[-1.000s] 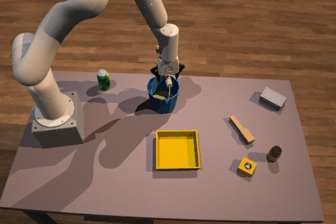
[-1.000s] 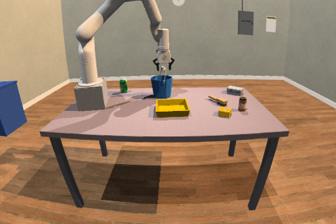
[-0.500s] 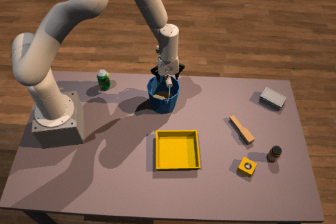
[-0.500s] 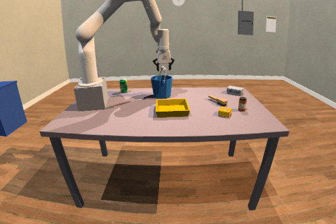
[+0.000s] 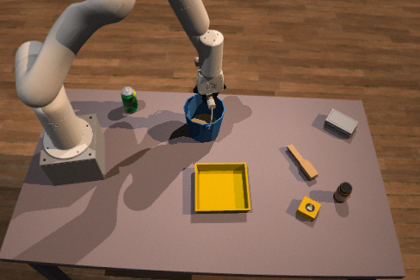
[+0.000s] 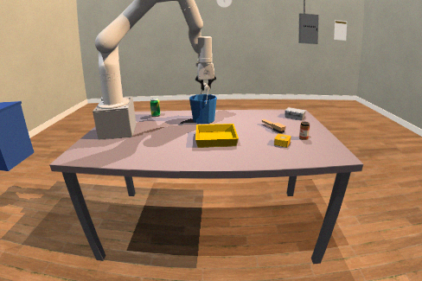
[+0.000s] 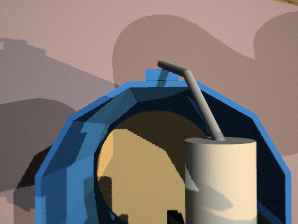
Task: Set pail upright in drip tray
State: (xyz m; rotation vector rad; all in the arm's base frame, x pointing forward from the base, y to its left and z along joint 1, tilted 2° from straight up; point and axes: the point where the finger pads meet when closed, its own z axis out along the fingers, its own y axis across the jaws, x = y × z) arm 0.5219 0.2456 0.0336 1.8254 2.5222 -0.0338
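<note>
The pail handle lies 10 mm behind my hand and 30 mm below it. Also, from my hand: blue pail 10 mm behind, 90 mm below; grey box 600 mm ahead, 90 mm to the left, 190 mm below; yellow drip tray 90 mm ahead, 300 mm to the right, 200 mm below.
</note>
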